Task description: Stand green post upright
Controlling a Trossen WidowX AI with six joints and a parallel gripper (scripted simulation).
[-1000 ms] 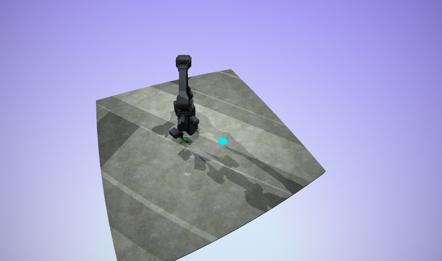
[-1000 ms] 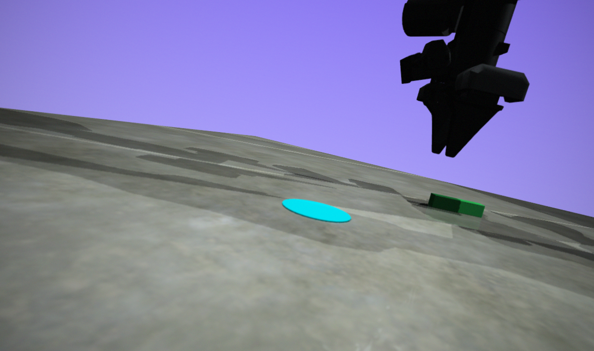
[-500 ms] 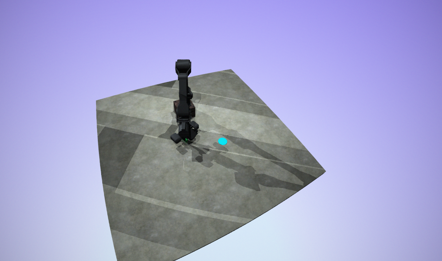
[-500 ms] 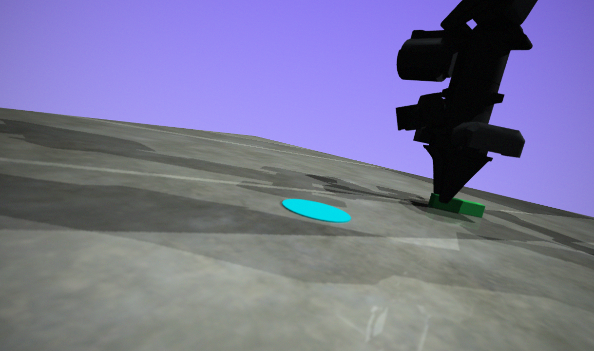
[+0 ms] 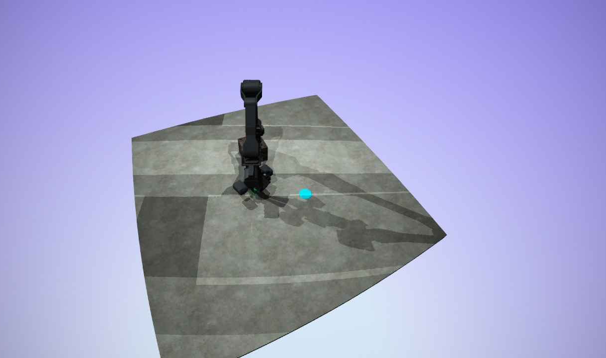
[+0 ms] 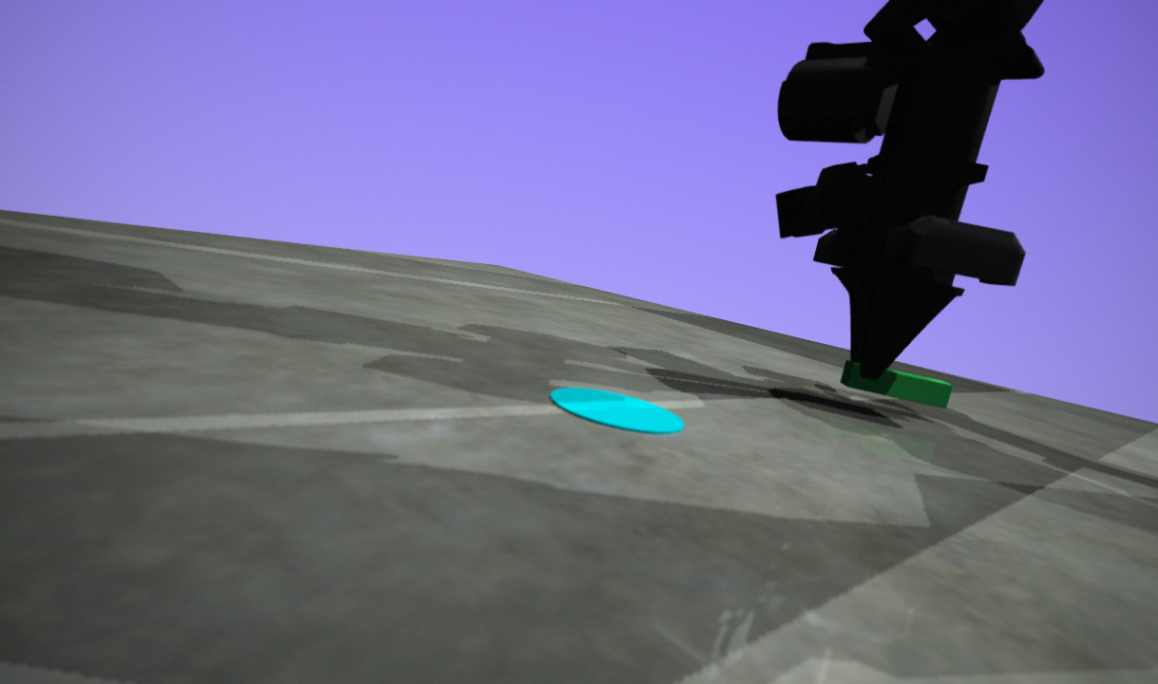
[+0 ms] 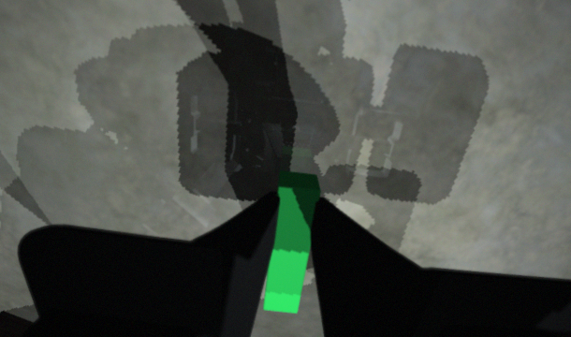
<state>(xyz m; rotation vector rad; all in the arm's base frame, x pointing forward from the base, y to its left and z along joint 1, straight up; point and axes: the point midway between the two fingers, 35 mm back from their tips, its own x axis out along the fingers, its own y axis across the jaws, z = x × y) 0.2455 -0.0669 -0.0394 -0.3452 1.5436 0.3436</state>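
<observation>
The cyan circle is 7 cm ahead of my gripper tip, 23 cm to the left of it and 2 cm below it. Also, from my gripper tip: green post (2 cm behind, 1 cm to the right).
</observation>
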